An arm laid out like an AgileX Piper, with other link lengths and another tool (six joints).
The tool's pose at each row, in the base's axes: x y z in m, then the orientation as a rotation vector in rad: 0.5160 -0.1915 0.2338 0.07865 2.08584 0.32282; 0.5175 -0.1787 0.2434 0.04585 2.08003 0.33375; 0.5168 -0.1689 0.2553 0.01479 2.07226 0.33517; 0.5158 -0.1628 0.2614 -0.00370 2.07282 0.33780; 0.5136 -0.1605 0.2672 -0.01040 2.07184 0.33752; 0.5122 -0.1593 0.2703 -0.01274 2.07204 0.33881; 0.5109 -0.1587 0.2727 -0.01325 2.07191 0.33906; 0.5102 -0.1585 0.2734 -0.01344 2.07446 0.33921; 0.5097 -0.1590 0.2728 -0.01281 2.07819 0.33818
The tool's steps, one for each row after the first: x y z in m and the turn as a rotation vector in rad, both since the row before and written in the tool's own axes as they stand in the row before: -0.0064 0.0147 -0.0008 -0.02182 -0.00140 -0.01912; -0.0080 0.0125 -0.0041 -0.01468 -0.00423 -0.02206; -0.0038 0.0075 -0.0023 -0.00940 0.00290 -0.01191; -0.0035 0.0039 -0.0040 -0.00267 -0.00021 -0.00495; -0.0018 0.0021 -0.0023 -0.00185 0.00059 -0.00108; -0.0013 0.0013 -0.0021 -0.00040 -0.00004 -0.00027; -0.0002 0.0005 -0.0009 0.00010 0.00255 0.00018; 0.0007 -0.0005 -0.0003 0.00140 0.00351 0.00037
